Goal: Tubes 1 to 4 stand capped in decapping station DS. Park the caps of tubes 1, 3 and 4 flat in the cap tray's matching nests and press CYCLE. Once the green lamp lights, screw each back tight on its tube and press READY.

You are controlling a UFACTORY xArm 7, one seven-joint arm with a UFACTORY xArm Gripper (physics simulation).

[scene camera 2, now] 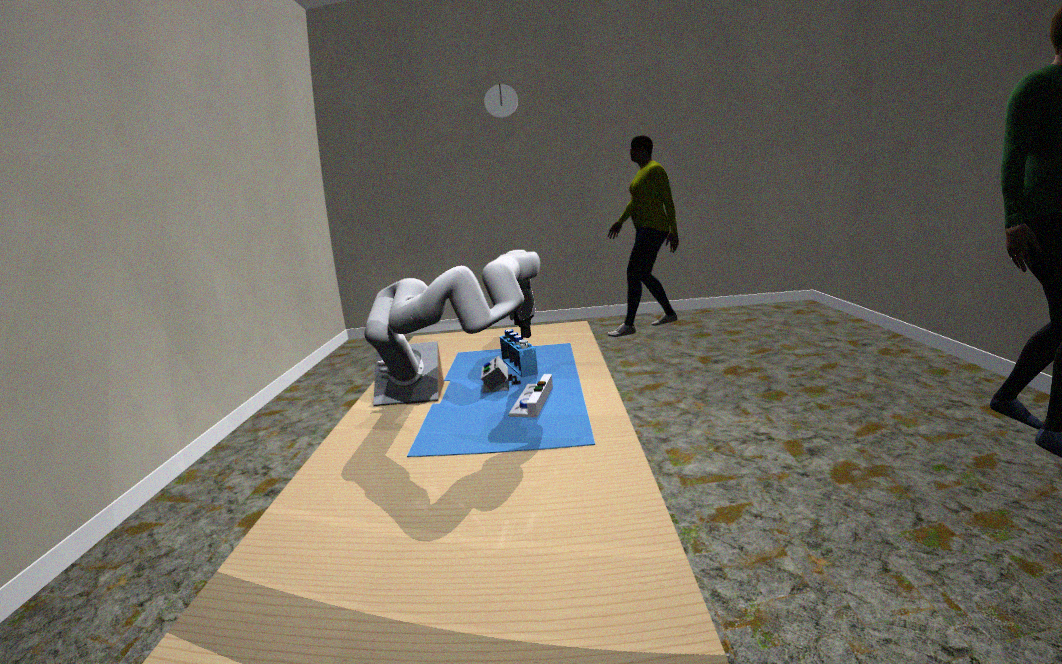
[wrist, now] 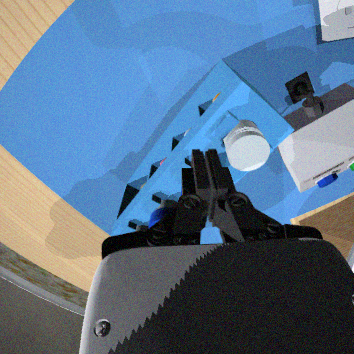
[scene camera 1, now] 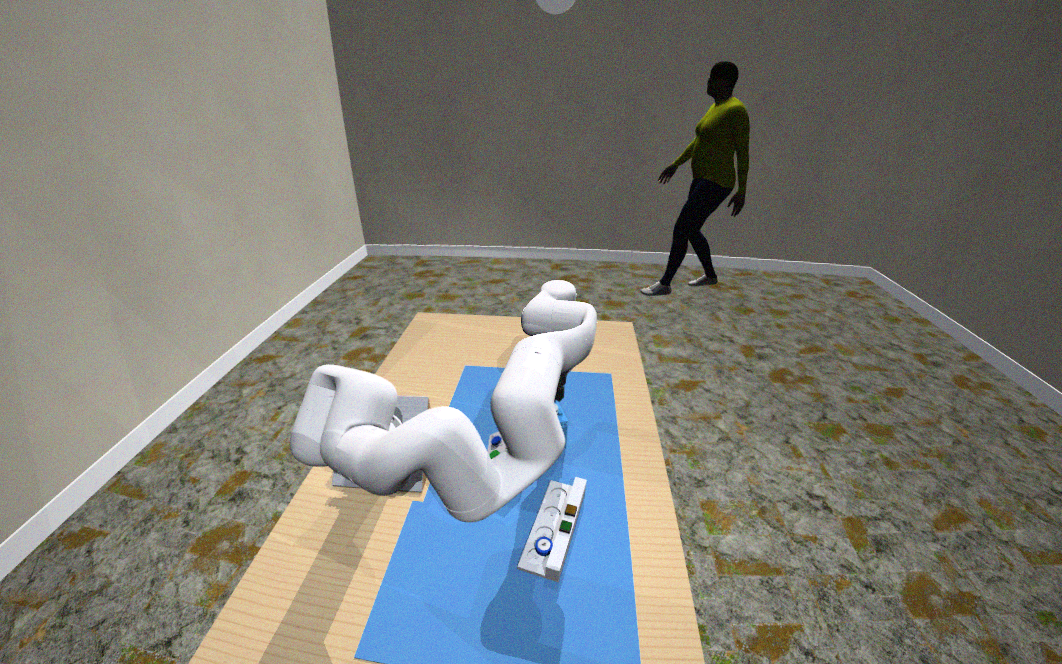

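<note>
White lamp box and blue mat in the pictures. My gripper too.
</note>
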